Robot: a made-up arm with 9 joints. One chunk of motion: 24 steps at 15 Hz.
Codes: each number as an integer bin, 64 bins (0 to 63) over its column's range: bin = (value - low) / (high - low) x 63, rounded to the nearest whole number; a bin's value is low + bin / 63 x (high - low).
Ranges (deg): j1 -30..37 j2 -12..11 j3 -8..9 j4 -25..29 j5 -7..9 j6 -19..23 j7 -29..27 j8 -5..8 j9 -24..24
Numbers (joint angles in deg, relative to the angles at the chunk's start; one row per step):
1: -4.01 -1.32 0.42 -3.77 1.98 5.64 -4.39 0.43 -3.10
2: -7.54 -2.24 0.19 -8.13 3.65 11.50 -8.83 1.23 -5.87
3: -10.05 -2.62 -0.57 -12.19 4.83 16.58 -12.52 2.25 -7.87
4: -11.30 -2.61 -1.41 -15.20 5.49 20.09 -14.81 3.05 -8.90
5: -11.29 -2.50 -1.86 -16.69 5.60 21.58 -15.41 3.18 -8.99
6: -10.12 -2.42 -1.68 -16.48 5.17 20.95 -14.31 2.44 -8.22
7: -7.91 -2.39 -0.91 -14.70 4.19 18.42 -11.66 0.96 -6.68
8: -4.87 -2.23 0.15 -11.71 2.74 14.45 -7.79 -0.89 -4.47
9: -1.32 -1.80 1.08 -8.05 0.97 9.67 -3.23 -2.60 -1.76
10: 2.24 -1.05 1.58 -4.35 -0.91 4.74 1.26 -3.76 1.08
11: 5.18 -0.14 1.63 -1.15 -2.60 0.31 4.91 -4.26 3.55
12: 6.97 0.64 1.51 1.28 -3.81 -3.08 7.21 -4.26 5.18
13: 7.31 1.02 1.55 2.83 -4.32 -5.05 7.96 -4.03 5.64
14: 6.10 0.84 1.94 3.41 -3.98 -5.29 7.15 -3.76 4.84
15: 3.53 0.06 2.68 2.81 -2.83 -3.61 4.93 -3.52 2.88
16: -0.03 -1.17 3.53 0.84 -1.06 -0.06 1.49 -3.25 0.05
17: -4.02 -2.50 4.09 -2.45 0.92 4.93 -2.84 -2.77 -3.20
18: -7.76 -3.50 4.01 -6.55 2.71 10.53 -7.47 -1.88 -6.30
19: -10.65 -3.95 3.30 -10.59 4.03 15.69 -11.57 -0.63 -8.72
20: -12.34 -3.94 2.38 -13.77 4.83 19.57 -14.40 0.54 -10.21
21: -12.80 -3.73 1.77 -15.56 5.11 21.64 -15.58 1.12 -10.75
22: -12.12 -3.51 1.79 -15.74 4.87 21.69 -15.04 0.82 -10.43
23: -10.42 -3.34 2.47 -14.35 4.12 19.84 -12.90 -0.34 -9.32
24: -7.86 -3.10 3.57 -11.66 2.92 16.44 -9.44 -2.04 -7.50
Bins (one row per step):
1: 24 29 31 25 35 37 28 26 27
2: 21 27 30 20 42 46 23 30 24
3: 19 26 28 15 47 53 19 35 21
4: 18 26 24 11 49 59 16 39 20
5: 18 26 23 10 50 61 15 40 20
6: 19 26 23 10 48 60 17 36 21
7: 21 26 26 12 44 56 20 29 23
8: 24 27 30 16 38 50 24 20 26
9: 27 28 34 20 31 43 29 12 29
10: 30 30 36 24 24 36 34 6 33
11: 33 32 36 28 17 29 38 4 36
12: 35 35 35 31 13 24 41 4 38
13: 35 36 35 32 11 21 42 5 39
14: 34 35 37 33 12 21 41 6 38
15: 32 33 40 32 16 23 38 7 35
16: 28 30 43 30 23 28 34 8 32
17: 24 26 45 26 31 36 29 11 27
18: 21 23 45 22 38 44 24 15 23
19: 18 22 42 17 43 52 20 21 20
20: 17 22 38 13 47 58 16 27 18
21: 16 23 36 11 48 61 15 30 17
22: 17 23 36 11 47 61 16 28 18
23: 18 24 39 12 44 58 18 23 19
24: 21 24 43 16 39 53 22 14 22

